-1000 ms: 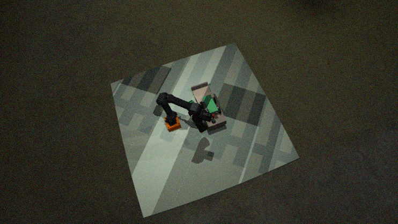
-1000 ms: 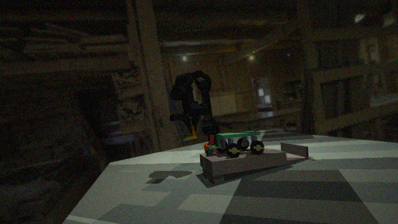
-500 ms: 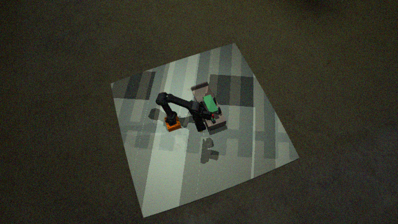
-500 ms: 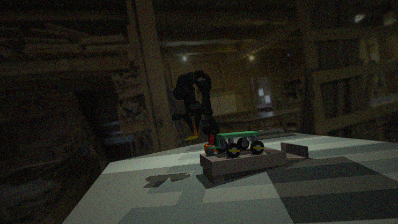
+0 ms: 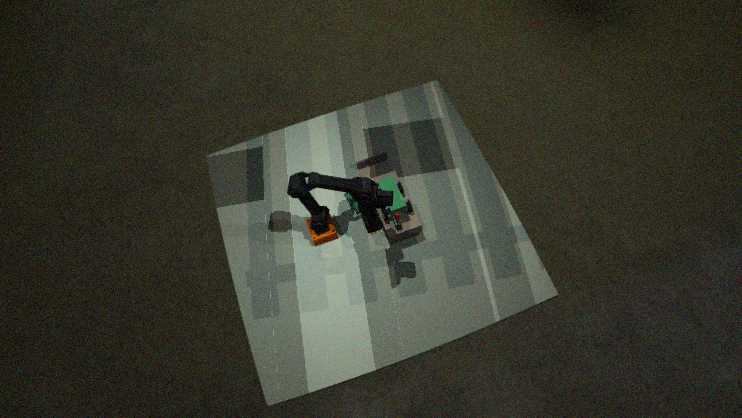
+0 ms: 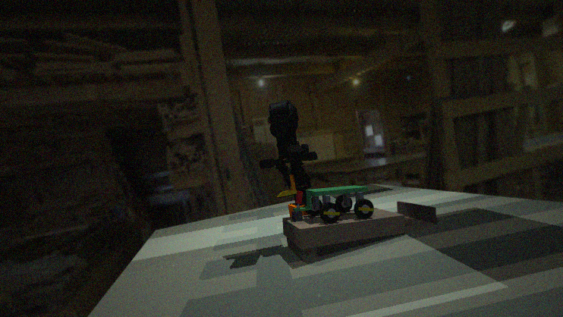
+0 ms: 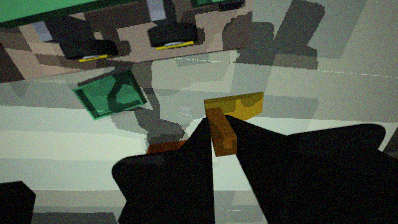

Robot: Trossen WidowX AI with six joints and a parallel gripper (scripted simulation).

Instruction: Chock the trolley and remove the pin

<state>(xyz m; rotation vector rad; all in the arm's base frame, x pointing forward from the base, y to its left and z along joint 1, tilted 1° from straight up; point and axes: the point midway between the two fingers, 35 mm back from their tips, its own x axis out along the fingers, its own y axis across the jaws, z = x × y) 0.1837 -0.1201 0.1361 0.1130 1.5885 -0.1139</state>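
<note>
The red-headed stop pin is 11 cm ahead of my gripper tip, 4 cm to the right of it and 4 cm below it. Round my gripper tip: yellow chock (2 cm to the right, 1 cm below); ramp (15 cm ahead, 7 cm to the left, 12 cm below); trolley (14 cm ahead, 6 cm to the left, 6 cm below).
</note>
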